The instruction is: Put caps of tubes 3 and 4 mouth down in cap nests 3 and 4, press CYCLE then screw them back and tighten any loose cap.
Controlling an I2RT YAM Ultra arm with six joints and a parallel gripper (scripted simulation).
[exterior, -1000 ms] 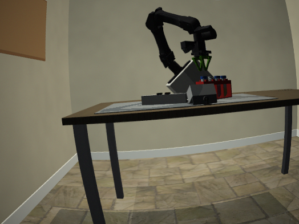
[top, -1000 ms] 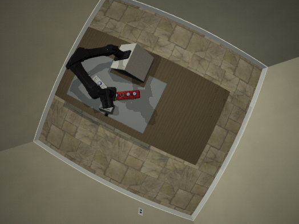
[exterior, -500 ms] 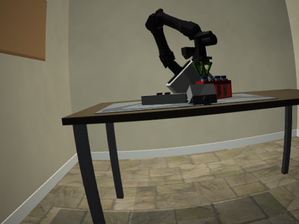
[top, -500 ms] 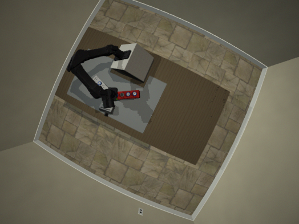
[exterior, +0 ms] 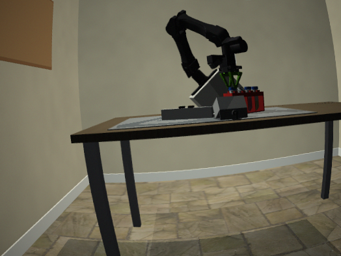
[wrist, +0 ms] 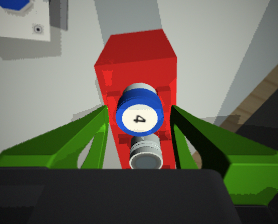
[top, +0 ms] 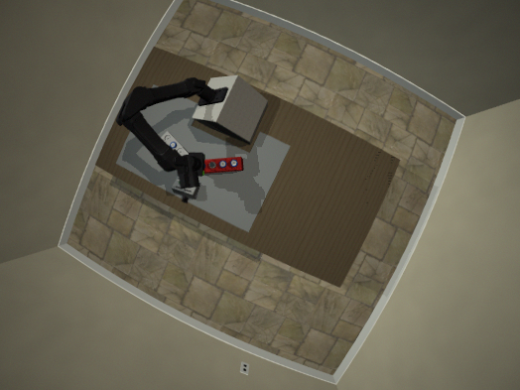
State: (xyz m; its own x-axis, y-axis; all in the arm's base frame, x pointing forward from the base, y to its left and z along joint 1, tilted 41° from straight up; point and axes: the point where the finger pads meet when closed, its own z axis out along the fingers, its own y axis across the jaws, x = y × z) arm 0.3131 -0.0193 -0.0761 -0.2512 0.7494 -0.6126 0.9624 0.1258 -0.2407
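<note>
My gripper is now 10 mm above the cap 4. The rest, counted from my hand: blue key: 110 mm ahead, 50 mm to the right, 50 mm below; then cap 2: 100 mm to the left, 40 mm behind, 10 mm below; then green key: 110 mm ahead, 90 mm to the right, 50 mm below.
</note>
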